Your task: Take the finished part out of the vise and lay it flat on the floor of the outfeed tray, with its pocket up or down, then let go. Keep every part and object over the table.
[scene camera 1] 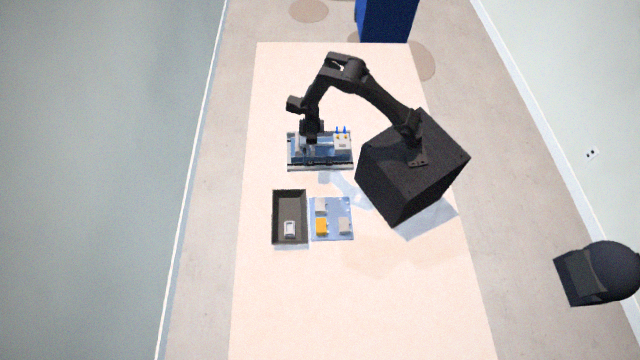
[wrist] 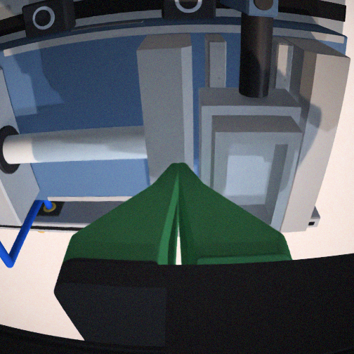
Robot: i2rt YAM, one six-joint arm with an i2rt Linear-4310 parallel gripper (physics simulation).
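Where they show: arm's base, link origin: (scene camera 1: 412, 142).
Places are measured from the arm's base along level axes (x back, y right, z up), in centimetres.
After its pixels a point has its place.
Observation:
My gripper (scene camera 1: 311, 142) {x -35.6, y 17.1, z -18.9 cm} (wrist: 178, 174) is shut and empty, its green fingertips together above the vise (scene camera 1: 325, 150) {x -29.6, y 14.3, z -22.8 cm} (wrist: 90, 185). In the wrist view the tips overlap the lower end of the vise's grey movable jaw (wrist: 167, 100). The grey finished part (wrist: 257, 122) sits right of that jaw with its rectangular pocket facing up, beside the right-hand jaw (wrist: 325, 100). A narrow gap shows between the part and the movable jaw. A dark rod (wrist: 256, 60) reaches down to the part's far edge. The dark outfeed tray (scene camera 1: 275, 215) {x -51.8, y -14.5, z -25.9 cm} holds a similar light grey part (scene camera 1: 289, 229) {x -46.4, y -20.9, z -25.5 cm}.
A blue plate (scene camera 1: 332, 215) {x -28.8, y -14.8, z -28.0 cm} beside the tray carries a yellow block (scene camera 1: 321, 226) {x -33.9, y -20.8, z -24.4 cm} and grey blocks (scene camera 1: 344, 225) {x -24.9, y -20.9, z -24.4 cm}. A white box (scene camera 1: 342, 144) {x -22.4, y 14.4, z -19.0 cm} with blue fittings is at the vise's right end. The arm's black pedestal (scene camera 1: 400, 175) {x -6.2, y -12.1, z -3.0 cm} stands on the table's right side.

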